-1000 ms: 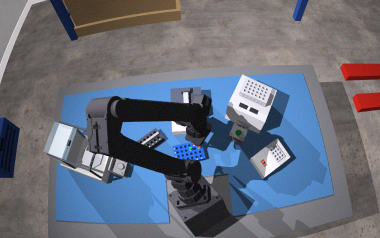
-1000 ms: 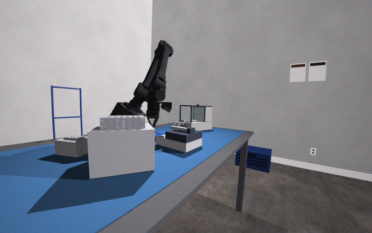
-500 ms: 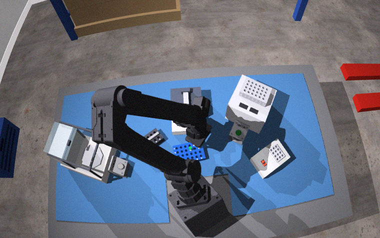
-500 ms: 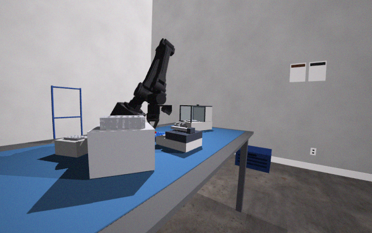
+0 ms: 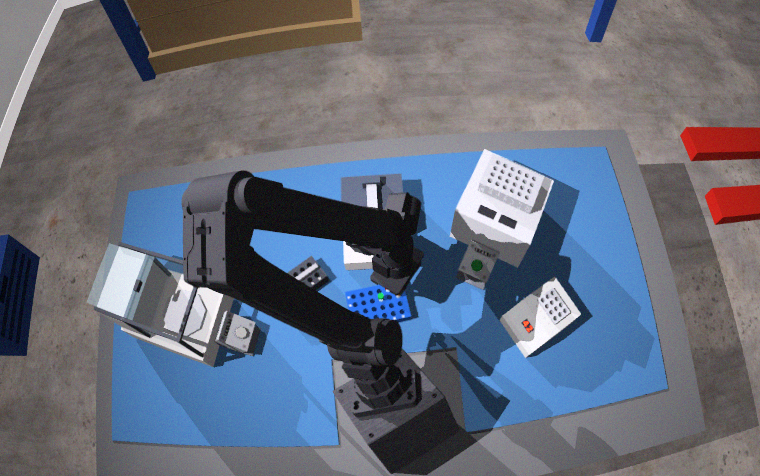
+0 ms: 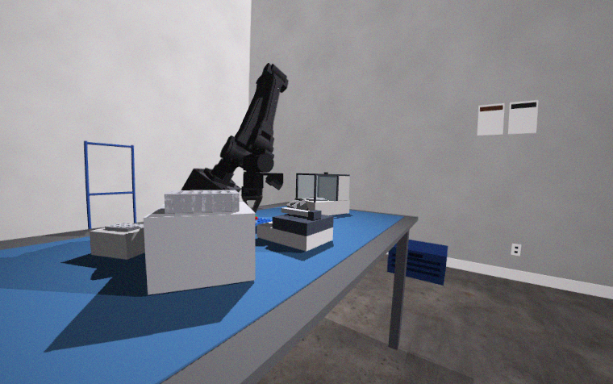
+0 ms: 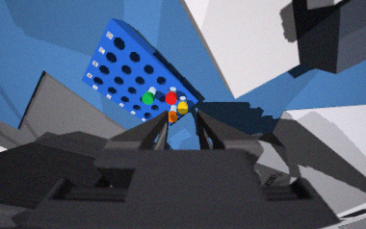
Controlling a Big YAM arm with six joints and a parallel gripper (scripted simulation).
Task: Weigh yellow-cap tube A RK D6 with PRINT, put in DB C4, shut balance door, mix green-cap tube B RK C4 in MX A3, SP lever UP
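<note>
The blue rack is 4 cm behind my hand, 4 cm to the left of it and 5 cm below it. Round my hand: magnet block: 2 cm ahead, 22 cm to the left, 5 cm below; then spectrophotometer lever: 16 cm ahead, 5 cm to the left, 2 cm above; then green start key: 3 cm ahead, 17 cm to the right.
</note>
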